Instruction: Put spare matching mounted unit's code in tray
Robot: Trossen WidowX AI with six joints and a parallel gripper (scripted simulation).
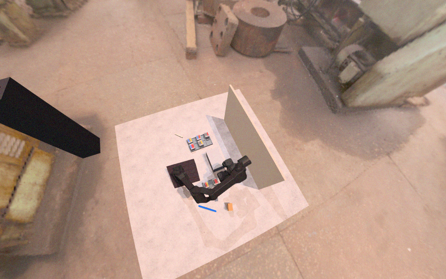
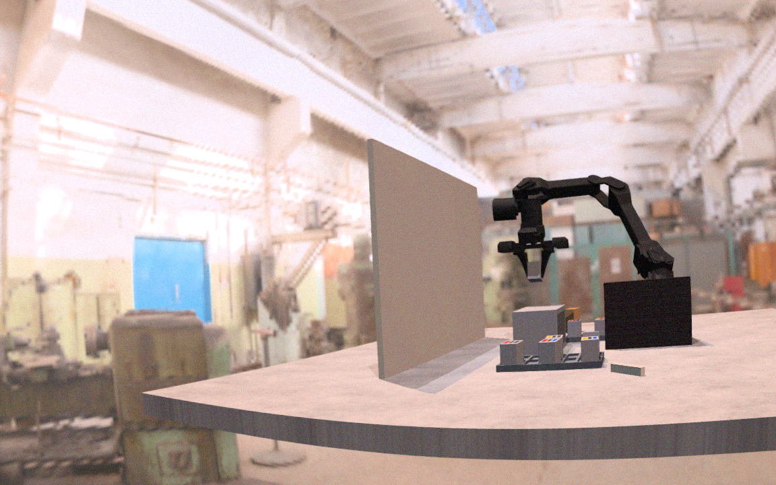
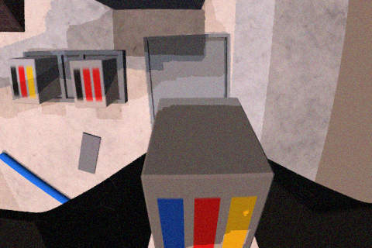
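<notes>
My gripper tip is now 16 cm above the grey tray. Also, from my gripper tip: grey mounted unit 18 cm to the left, 12 cm below, 4 cm behind; then upright board 20 cm ahead, 18 cm to the left, 6 cm above.
</notes>
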